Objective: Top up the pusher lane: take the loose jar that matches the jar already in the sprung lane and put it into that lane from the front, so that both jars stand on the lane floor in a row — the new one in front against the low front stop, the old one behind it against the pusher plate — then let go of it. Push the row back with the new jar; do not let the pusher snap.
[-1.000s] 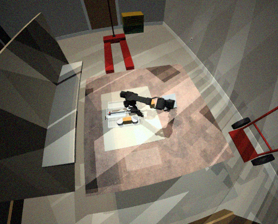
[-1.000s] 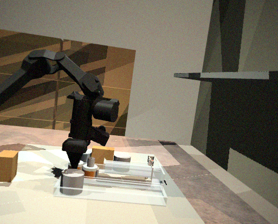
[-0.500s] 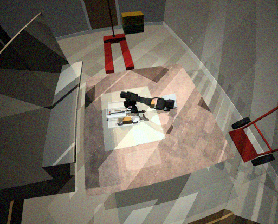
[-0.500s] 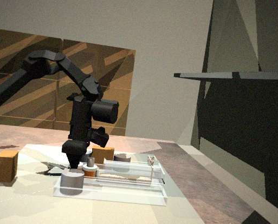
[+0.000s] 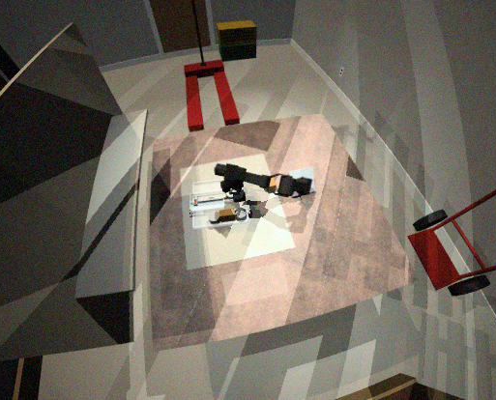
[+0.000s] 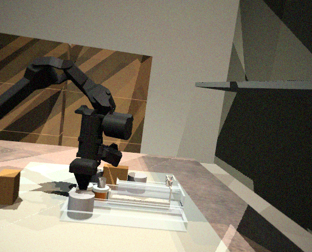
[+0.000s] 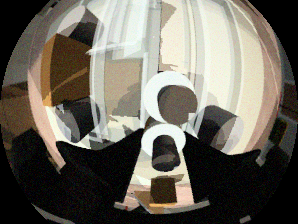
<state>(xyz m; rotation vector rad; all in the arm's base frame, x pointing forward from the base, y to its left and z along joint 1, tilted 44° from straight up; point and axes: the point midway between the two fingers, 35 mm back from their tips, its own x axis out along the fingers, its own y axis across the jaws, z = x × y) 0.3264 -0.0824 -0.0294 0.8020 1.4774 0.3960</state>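
Now: the rack 150 mm ahead of my gripper tip, 10 mm to the right of it and 10 mm below it. Round my gripper tip: pusher plate (160 mm ahead, 10 mm to the right, 20 mm above).
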